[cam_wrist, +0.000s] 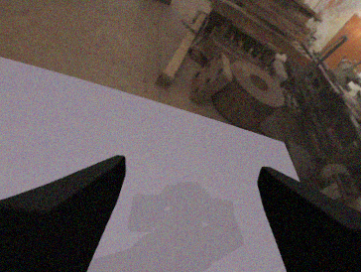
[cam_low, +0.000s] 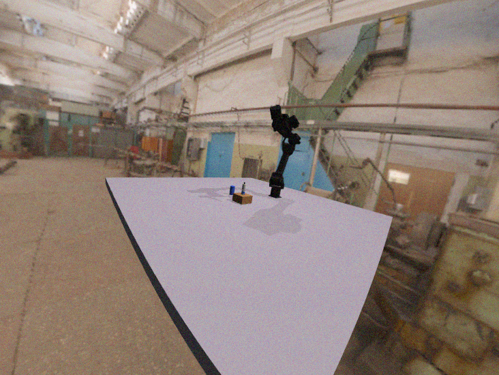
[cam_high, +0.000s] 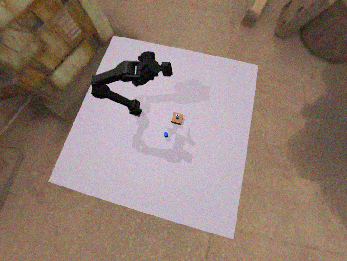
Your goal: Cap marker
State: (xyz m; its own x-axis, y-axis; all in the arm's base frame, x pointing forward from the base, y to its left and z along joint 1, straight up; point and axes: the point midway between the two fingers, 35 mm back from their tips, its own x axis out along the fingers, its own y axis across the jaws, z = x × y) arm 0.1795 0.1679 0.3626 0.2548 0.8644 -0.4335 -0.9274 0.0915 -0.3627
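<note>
The blue cap is 320 mm to the right of my gripper tip, 320 mm below it and 80 mm ahead of it. From my gripper tip the other things lie so: holder block: 330 mm below, 180 mm to the right, 130 mm ahead.
</note>
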